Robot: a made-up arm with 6 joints.
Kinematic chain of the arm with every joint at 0, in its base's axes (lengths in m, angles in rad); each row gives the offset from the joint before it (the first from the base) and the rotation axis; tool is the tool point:
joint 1: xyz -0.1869 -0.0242 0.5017 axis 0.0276 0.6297 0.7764
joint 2: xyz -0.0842 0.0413 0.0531 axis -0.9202 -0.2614 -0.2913
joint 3: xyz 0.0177 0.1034 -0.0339 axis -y
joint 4: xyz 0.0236 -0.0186 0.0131 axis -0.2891 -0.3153 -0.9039
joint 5: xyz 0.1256 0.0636 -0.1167 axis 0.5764 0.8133 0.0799
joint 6: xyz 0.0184 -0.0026 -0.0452 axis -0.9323 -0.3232 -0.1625
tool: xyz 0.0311 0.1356 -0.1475
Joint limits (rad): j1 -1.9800..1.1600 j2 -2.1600..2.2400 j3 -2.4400..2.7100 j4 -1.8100..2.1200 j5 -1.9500..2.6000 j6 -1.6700..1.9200
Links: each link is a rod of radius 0.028 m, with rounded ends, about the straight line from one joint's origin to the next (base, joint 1, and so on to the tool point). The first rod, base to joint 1, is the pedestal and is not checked.
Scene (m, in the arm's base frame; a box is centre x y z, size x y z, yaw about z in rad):
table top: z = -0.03
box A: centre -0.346 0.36 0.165 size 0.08 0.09 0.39 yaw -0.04
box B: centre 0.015 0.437 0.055 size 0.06 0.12 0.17 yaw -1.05
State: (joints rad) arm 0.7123 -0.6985 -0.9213 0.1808 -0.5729 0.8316
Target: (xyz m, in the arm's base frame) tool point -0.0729 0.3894 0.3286
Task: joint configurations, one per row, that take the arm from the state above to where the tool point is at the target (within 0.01 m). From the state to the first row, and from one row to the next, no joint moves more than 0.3 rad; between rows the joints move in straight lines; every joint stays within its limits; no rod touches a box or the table.
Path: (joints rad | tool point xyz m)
1: 0.4820 -0.5886 -0.7301 0.3331 -0.4977 0.9972 | -0.3827 0.1491 0.2026
2: 0.2518 -0.4787 -0.5389 0.4854 -0.4226 1.1628 | -0.1927 0.0786 0.1786
3: 0.0215 -0.3689 -0.3477 0.6377 -0.3474 1.3284 | -0.0743 -0.0402 0.2393
4: -0.0225 -0.5158 -0.3382 0.4168 -0.4678 1.1079 | -0.0524 0.1020 0.2143
5: -0.0665 -0.6628 -0.3286 0.1959 -0.5882 0.8874 | -0.0506 0.2536 0.2439
6: -0.1105 -0.8097 -0.3190 -0.0249 -0.7086 0.6670 | -0.0729 0.3894 0.3286

